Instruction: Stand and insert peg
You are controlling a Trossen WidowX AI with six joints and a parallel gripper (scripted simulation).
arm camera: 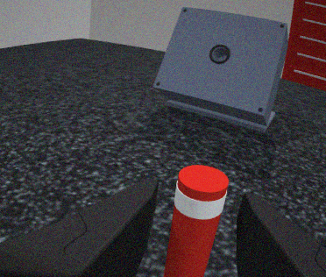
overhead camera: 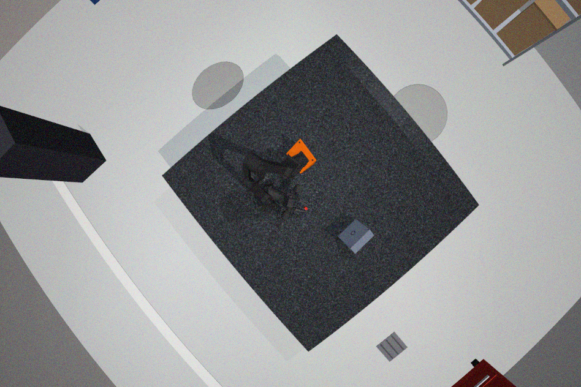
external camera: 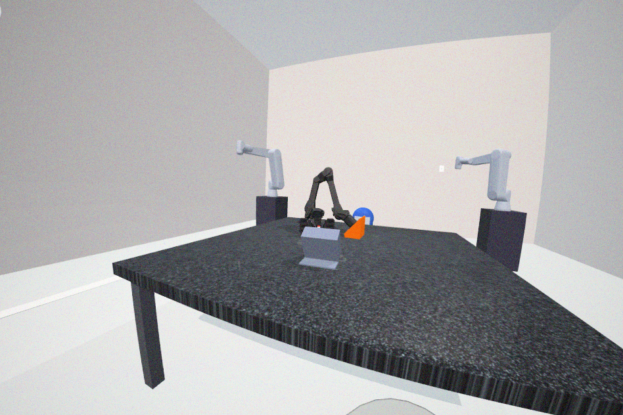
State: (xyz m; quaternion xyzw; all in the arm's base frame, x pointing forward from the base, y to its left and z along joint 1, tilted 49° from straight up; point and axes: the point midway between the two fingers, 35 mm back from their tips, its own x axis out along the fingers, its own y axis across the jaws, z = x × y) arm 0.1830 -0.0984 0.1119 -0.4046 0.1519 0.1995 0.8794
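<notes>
The red peg lies 10 mm below my gripper tip and 10 mm behind it. From my gripper tip the other things lie so: sloped panel (260 mm ahead, 110 mm to the left).
</notes>
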